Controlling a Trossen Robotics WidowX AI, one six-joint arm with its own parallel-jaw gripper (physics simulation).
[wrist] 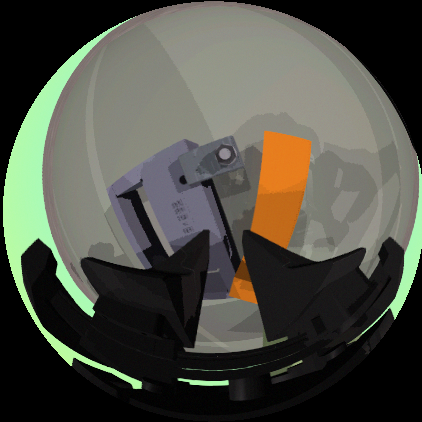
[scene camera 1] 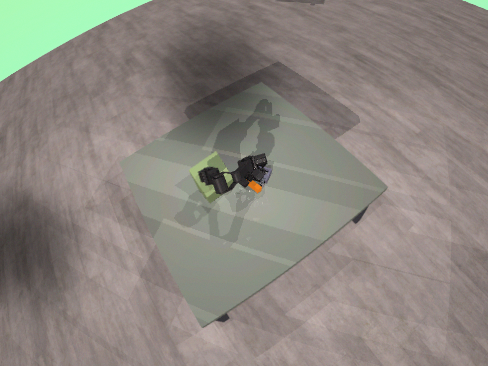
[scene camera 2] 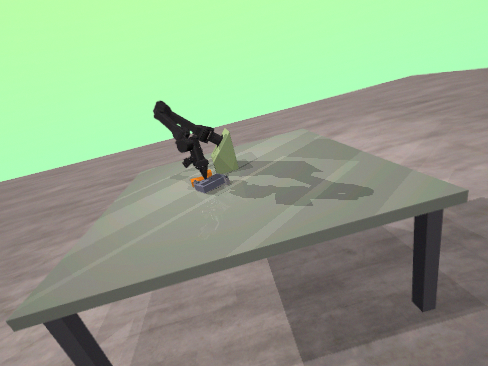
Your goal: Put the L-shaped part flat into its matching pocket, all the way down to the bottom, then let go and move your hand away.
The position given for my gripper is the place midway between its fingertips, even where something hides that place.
My gripper (wrist: 225,235) is part open and touches an orange L-shaped part (wrist: 285,158).
